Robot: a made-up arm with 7 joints.
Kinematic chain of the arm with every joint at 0, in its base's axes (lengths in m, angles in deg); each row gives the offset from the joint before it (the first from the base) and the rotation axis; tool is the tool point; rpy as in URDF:
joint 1: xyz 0 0 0.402 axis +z
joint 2: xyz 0 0 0 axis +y
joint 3: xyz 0 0 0.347 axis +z
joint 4: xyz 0.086 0 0 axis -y
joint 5: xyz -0.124 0 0.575 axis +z
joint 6: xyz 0 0 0 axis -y
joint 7: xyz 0.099 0 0 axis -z
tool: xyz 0 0 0 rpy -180 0 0
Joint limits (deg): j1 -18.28..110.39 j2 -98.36..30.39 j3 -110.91..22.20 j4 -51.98..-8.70 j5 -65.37..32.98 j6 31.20..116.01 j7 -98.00..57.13
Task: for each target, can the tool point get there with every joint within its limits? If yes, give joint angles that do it. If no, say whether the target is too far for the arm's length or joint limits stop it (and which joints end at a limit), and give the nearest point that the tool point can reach.
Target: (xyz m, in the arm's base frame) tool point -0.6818 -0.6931 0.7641
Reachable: yes | joints 20.67 -65.92 -94.41 -40.54 -4.52 104.59 -85.08
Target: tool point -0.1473 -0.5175 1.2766
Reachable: yes | joints 67.80 -59.92 -6.86 -48.00 1.17 99.24 -19.55
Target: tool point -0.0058 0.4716 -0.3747
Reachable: no: joint limits stop it (at a limit: joint 1, joint 2, joint 3, joint 4, joint 5, joint 6) | nearest point -0.9243 0.2427 0.1556 | short by 1.085 m
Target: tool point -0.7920 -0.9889 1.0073
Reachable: no: too far | nearest point -0.5893 -0.7358 0.8524 | short by 0.359 m
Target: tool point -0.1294 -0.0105 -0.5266
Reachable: no: joint limits stop it (at a limit: joint 1, joint 2, joint 3, joint 4, joint 5, joint 6) | nearest point -0.8634 -0.2021 0.0289 | short by 0.940 m
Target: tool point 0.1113 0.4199 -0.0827
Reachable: no: joint limits stop it (at a limit: joint 2, joint 4, joint 6) | nearest point 0.2217 0.8364 0.7799 | short by 0.964 m
